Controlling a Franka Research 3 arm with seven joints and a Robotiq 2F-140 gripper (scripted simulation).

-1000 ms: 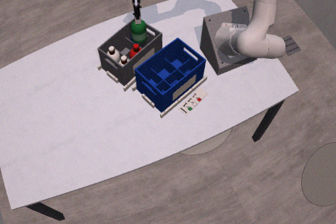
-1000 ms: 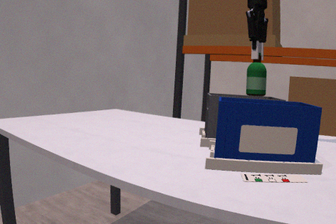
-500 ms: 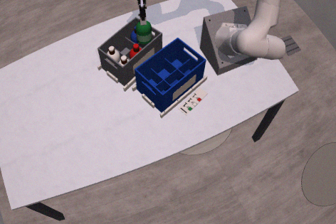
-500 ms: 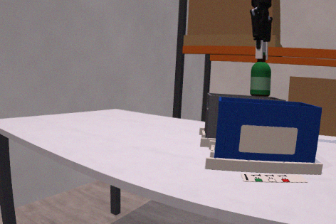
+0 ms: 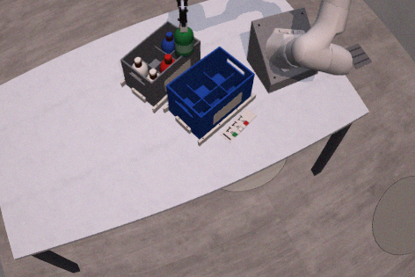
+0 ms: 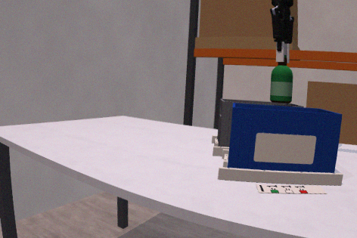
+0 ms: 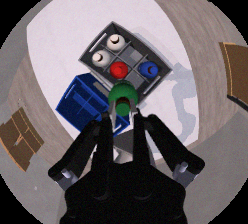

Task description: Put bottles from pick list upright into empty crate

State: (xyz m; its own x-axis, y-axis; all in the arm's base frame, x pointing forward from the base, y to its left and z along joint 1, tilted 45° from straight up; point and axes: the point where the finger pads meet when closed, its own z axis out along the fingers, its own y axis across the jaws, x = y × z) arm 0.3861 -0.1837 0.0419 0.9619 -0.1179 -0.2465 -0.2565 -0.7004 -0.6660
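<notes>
Now: the green bottle 8 cm below my hand. The rest, counted from my hand: blue bottle: 3 cm ahead, 12 cm to the right, 26 cm below; grey crate: 9 cm ahead, 4 cm to the right, 26 cm below; red bottle: 7 cm ahead, 1 cm to the right, 26 cm below.
</notes>
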